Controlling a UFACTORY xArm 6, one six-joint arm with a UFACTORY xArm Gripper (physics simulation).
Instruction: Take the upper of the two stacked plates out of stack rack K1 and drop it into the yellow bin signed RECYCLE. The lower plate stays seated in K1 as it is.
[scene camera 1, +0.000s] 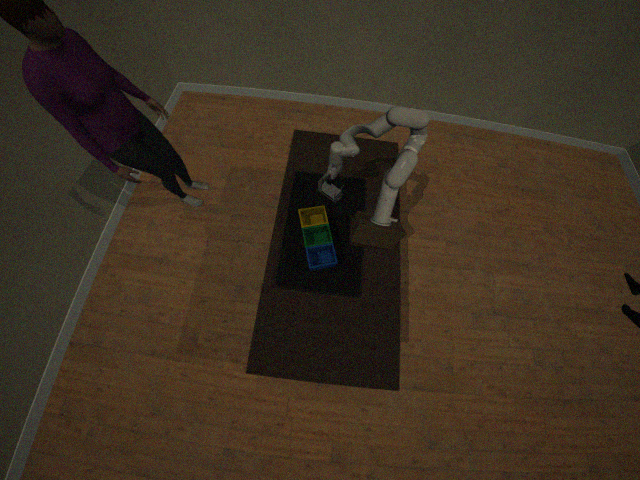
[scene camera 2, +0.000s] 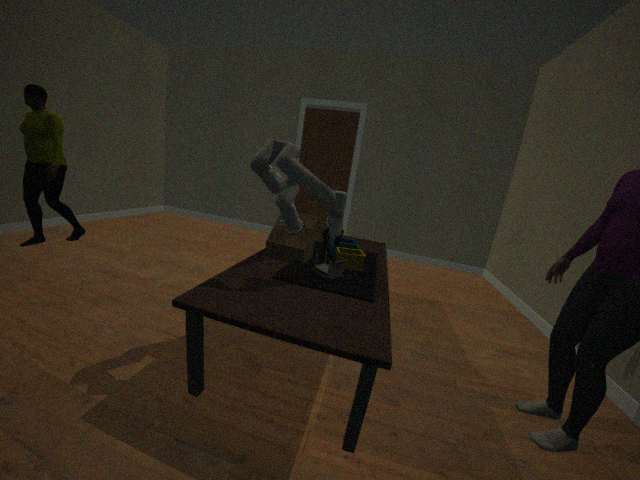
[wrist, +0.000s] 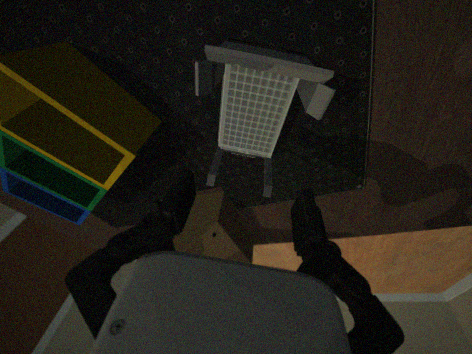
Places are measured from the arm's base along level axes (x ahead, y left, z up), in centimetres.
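Pixels of known places: gripper, fingertip midpoint: (scene camera 1: 332, 179) (scene camera 2: 330, 246) (wrist: 245, 190); arm's base, origin of the base link: (scene camera 1: 380, 222) (scene camera 2: 293, 226).
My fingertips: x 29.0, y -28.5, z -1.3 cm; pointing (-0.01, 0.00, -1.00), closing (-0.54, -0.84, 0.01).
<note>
For each thing: its middle in the pictures, then the offset to it from my fingertips. Level surfaces: height alone.
- Stack rack K1, body centre: (wrist: 251, 123) (scene camera 2: 328, 266) (scene camera 1: 330, 188) dy +0.0, dx +0.2, dz -11.2 cm
- upper plate, body centre: (wrist: 253, 113) (scene camera 2: 328, 269) (scene camera 1: 330, 189) dy -0.3, dx +0.7, dz -12.7 cm
- yellow bin, body centre: (wrist: 72, 160) (scene camera 1: 316, 238) (scene camera 2: 346, 252) dy +36.2, dx +7.5, dz -12.2 cm
- mat, its level: dz -17.2 cm
- table, its level: dz -18.5 cm
Stack rack K1 (wrist: 270, 63) is a grey frame with a tall back wall and corner posts, standing on the dark mat. The upper plate (wrist: 256, 107), pale with a grid of wells, lies in it; the lower plate is hidden beneath. The rack also shows small in scene camera 1 (scene camera 1: 330, 191) and scene camera 2 (scene camera 2: 337, 269). The yellow bin (scene camera 1: 313, 216) (scene camera 2: 351, 259) (wrist: 95, 100) stands beside the rack; its sign is not readable. My gripper (wrist: 245, 190) is open and empty, low above the rack in scene camera 2, with nothing between its fingers.
A green bin (scene camera 1: 316, 235) (wrist: 50, 172) and a blue bin (scene camera 1: 322, 256) (wrist: 45, 199) stand in a row with the yellow one. The arm's wooden base block (scene camera 1: 374, 234) is beside the mat (scene camera 1: 343, 284). A person in purple (scene camera 1: 82, 93) (scene camera 2: 615, 248) stands off the table (scene camera 2: 289, 320).
</note>
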